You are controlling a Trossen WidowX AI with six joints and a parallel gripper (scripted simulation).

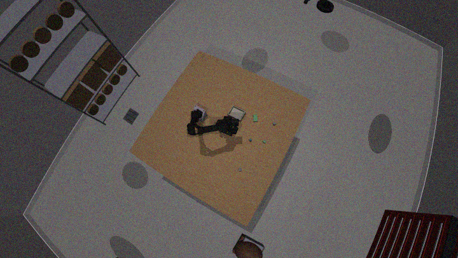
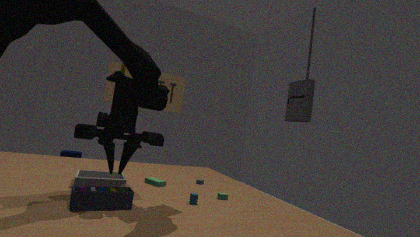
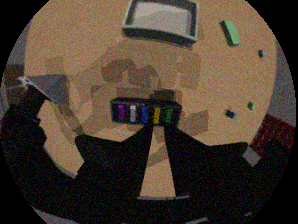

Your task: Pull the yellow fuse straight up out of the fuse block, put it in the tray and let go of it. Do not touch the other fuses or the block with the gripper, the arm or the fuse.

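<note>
Now: gripper tip 5 cm above the yellow fuse. Also, from my gripper tip: teal cylinder: 21 cm ahead, 6 cm below, 4 cm to the left; grey tray: 19 cm to the left, 7 cm below, 3 cm behind; flat green block: 24 cm to the left, 14 cm ahead, 7 cm below.
</note>
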